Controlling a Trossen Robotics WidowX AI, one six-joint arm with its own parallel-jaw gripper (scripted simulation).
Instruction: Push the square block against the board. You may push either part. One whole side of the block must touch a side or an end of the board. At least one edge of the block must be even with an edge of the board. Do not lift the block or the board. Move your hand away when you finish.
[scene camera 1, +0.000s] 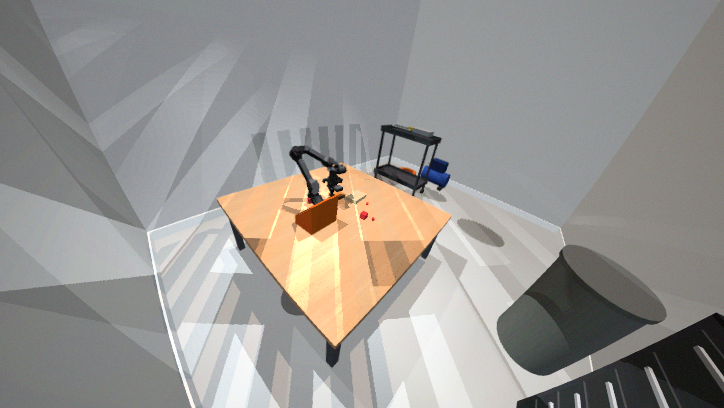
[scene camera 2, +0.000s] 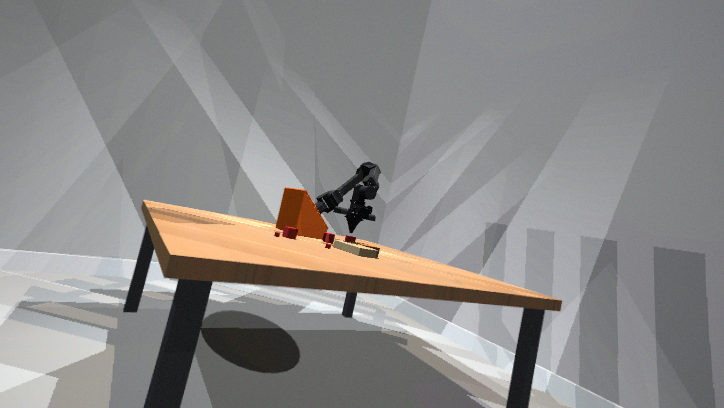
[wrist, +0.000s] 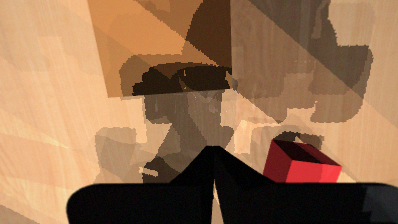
Scene:
My gripper (wrist: 212, 152): 0.11 m from the lens. A square block (wrist: 140, 55): 0.14 m from the lens. A red cube (wrist: 286, 161) is 0.16 m from the lens.

